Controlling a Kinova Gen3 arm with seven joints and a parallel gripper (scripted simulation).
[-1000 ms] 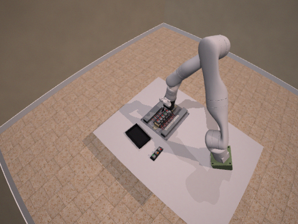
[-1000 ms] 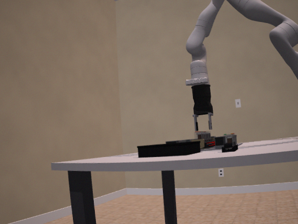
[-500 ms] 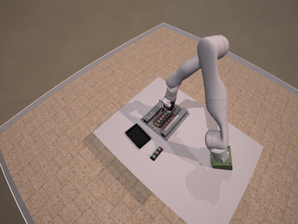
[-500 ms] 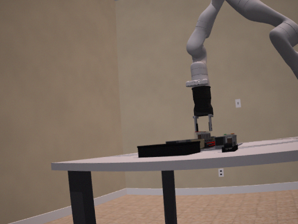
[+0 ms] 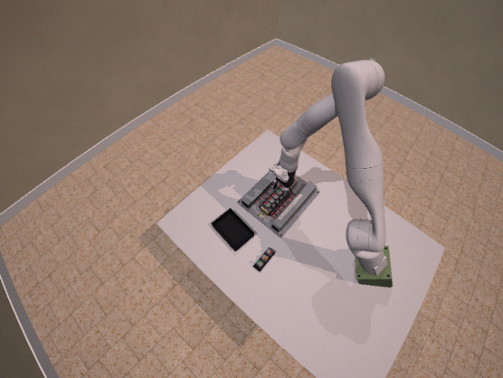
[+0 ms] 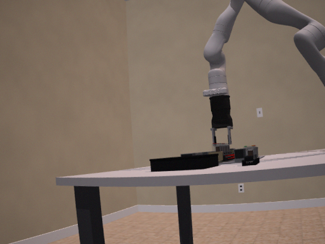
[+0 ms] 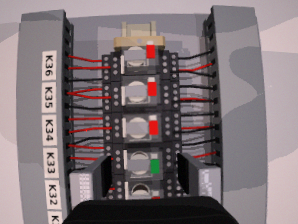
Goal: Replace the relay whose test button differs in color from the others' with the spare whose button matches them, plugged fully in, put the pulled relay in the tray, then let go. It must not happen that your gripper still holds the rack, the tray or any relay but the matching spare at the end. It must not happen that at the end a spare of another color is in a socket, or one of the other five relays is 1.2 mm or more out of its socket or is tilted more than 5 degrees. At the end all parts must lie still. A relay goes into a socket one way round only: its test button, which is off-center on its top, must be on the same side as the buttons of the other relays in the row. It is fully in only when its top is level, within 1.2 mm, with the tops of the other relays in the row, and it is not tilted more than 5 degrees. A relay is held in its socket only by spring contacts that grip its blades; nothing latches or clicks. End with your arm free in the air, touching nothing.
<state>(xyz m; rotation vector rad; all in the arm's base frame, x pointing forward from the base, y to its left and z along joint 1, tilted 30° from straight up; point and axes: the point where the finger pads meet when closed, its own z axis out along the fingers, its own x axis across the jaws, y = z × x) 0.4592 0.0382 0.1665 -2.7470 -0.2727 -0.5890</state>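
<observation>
The relay panel is 8 cm below my hand and 1 cm to the right of it. Also, from my hand: spare holder: 22 cm to the left, 21 cm behind, 7 cm below; red wiring: 6 cm below, 5 cm behind; black tray: 27 cm to the left, 6 cm below, 3 cm behind.
</observation>
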